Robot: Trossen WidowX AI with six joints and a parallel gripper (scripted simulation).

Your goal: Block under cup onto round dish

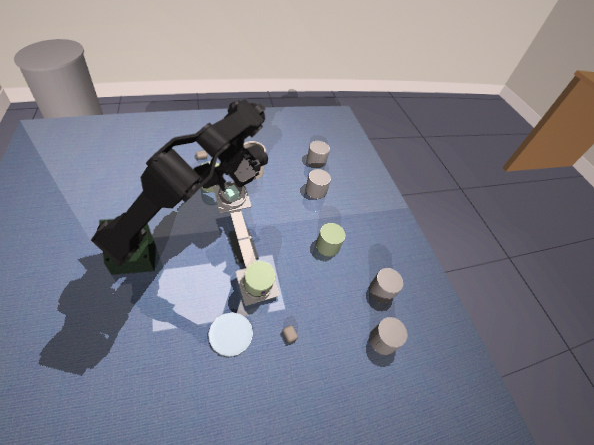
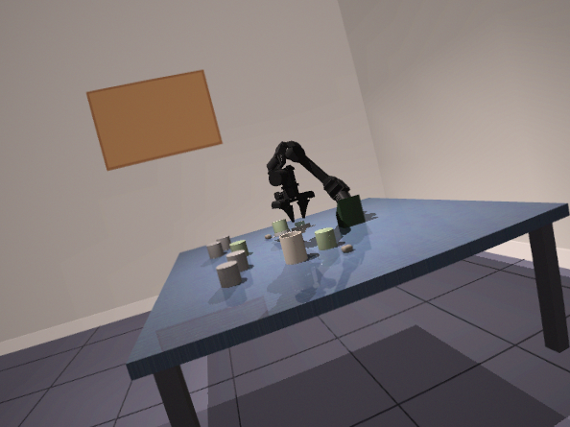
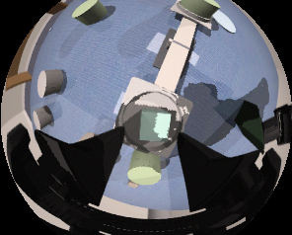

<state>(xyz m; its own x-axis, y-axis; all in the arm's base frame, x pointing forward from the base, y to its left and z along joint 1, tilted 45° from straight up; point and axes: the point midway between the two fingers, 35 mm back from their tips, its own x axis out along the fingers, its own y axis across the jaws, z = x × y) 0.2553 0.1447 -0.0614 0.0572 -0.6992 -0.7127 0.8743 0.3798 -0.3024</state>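
Now: the pale green block 2 cm below my gripper tip. Also, from my gripper tip: small balance: 12 cm to the right, 8 cm below, 3 cm ahead; then balance beam: 12 cm to the right, 7 cm below, 3 cm ahead; then beige cup: 17 cm to the left, 7 cm below, 7 cm ahead.
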